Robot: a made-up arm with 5 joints.
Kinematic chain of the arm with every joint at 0, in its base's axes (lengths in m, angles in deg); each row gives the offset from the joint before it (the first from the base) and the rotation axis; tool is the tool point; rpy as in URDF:
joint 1: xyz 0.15 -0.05 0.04 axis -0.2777 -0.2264 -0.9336
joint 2: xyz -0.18 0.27 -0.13 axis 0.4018 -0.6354 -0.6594
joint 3: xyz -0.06 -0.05 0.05 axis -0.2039 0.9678 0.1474
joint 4: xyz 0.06 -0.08 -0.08 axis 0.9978 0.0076 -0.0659
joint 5: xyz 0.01 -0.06 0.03 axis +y
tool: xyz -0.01 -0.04 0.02 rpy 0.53 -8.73 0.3
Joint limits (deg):
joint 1: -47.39..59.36
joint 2: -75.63..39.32
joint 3: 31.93..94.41
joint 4: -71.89..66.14
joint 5: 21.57..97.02
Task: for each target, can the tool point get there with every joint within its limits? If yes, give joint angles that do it. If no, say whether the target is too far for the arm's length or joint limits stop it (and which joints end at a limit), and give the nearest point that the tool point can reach.
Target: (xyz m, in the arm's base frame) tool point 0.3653 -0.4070 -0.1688
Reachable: no: joint limits stop it (at a limit: joint 1, joint 2, joint 3) | nearest point 0.2580 -0.0390 -0.0996 | short by 0.390 m
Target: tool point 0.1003 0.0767 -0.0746
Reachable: yes | joints -8.59 -66.76 76.89 -15.48 61.58
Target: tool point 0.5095 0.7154 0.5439
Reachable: no: too far | nearest point 0.1970 0.1912 -0.1045 | short by 0.890 m
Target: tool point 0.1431 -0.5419 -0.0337
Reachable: no: joint limits stop it (at a limit: joint 1, joint 3, joint 4) | nearest point -0.0371 -0.2320 -0.0139 | short by 0.359 m
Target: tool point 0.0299 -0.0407 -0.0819
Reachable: yes | joints -4.22 -40.48 45.12 40.32 70.74
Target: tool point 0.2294 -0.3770 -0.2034
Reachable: no: joint limits stop it (at a limit: joint 1) | nearest point -0.0051 -0.1819 -0.0475 | short by 0.343 m
